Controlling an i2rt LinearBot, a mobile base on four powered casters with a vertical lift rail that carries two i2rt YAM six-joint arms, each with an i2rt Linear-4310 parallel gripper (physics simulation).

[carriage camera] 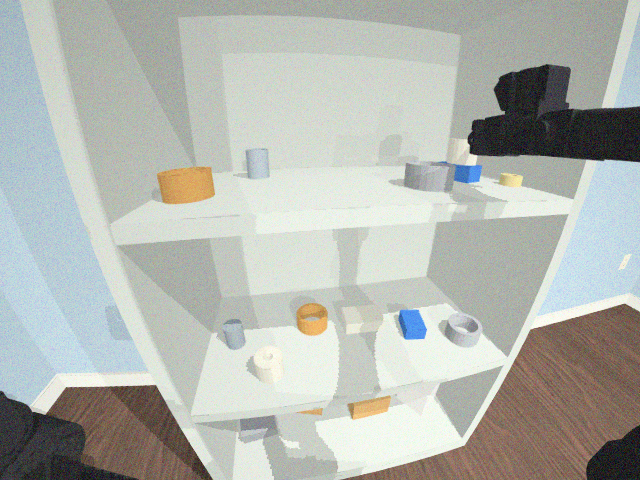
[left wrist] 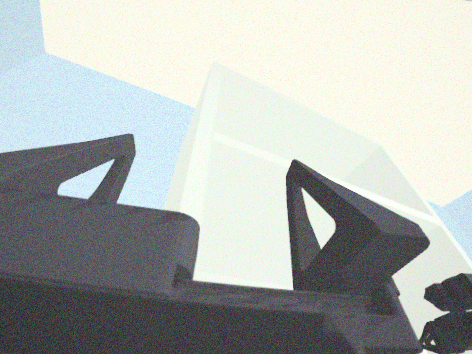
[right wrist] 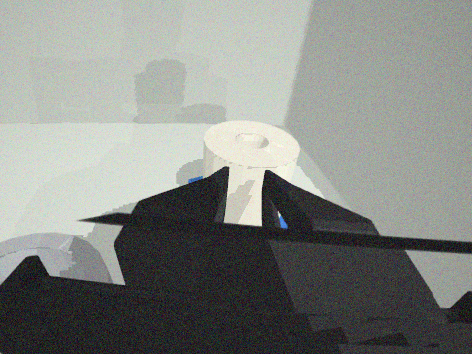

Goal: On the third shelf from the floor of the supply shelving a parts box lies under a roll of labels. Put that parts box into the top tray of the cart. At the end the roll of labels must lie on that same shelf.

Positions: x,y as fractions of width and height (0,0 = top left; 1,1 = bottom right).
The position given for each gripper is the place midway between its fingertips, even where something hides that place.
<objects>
left gripper: left wrist 0.45,0.44; not seen in the carriage camera view (out of frame); not seen in the right wrist view (out of frame)
cream box: carriage camera 0.56,0.67; not seen in the left wrist view (out of frame); not seen in the right wrist view (out of frame)
</objects>
